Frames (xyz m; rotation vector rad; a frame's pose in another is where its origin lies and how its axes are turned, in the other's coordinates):
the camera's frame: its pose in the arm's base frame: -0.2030 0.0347 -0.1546 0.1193 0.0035 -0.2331
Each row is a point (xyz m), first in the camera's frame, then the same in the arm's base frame.
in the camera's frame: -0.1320 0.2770 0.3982
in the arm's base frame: -0.2717 0.2855 0.2756
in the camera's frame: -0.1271 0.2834 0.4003
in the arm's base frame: -0.2654 0.2903 0.2784
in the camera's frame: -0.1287 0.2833 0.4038
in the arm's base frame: -0.2671 0.2902 0.2819
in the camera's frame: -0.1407 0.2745 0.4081
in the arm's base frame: -0.2808 0.2839 0.2853
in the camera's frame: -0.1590 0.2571 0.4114
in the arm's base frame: -0.3027 0.2710 0.2869
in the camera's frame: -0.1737 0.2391 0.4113
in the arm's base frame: -0.3211 0.2570 0.2849
